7 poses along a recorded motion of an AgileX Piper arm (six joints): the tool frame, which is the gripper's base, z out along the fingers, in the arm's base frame.
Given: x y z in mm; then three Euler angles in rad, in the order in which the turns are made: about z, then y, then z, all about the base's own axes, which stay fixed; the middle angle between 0 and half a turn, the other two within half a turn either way.
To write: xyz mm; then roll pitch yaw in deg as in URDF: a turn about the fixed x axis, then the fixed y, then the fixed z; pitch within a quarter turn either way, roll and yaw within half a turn. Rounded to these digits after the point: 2 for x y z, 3 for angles.
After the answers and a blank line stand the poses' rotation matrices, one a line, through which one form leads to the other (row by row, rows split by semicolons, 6 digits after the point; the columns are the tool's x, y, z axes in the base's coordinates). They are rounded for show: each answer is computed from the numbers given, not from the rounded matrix.
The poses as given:
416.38 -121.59 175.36 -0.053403 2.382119 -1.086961
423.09 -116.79 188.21 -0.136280 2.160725 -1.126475
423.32 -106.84 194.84 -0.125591 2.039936 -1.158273
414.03 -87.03 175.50 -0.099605 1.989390 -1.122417
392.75 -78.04 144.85 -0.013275 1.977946 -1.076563
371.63 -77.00 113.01 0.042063 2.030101 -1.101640
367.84 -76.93 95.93 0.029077 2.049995 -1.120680
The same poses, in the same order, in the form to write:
416.38 -121.59 175.36 -177.099 43.437 121.937
423.09 -116.79 188.21 -168.528 55.414 129.305
423.32 -106.84 194.84 -166.119 62.243 129.238
414.03 -87.03 175.50 -167.400 65.386 129.503
392.75 -78.04 144.85 -178.237 66.660 120.238
371.63 -77.00 113.01 175.140 63.581 111.457
367.84 -76.93 95.93 176.797 62.497 112.180

-0.384116 0.865949 0.320293; 0.616213 0.498781 -0.609507; -0.687558 -0.036753 -0.725199
-0.359574 0.862044 0.357193; 0.439231 0.494100 -0.750294; -0.823276 -0.112896 -0.556302
-0.294590 0.886191 0.357606; 0.360710 0.449647 -0.817133; -0.884932 -0.111728 -0.452119
-0.264947 0.879162 0.396077; 0.321373 0.467782 -0.823347; -0.909133 -0.090855 -0.406476
-0.199512 0.877762 0.435580; 0.342278 0.478943 -0.808368; -0.918172 -0.012189 -0.395994
-0.162758 0.899590 0.405275; 0.414086 0.435106 -0.799509; -0.895568 0.037693 -0.443325
-0.174335 0.905848 0.386066; 0.427618 0.422817 -0.798980; -0.886990 0.025798 -0.461068

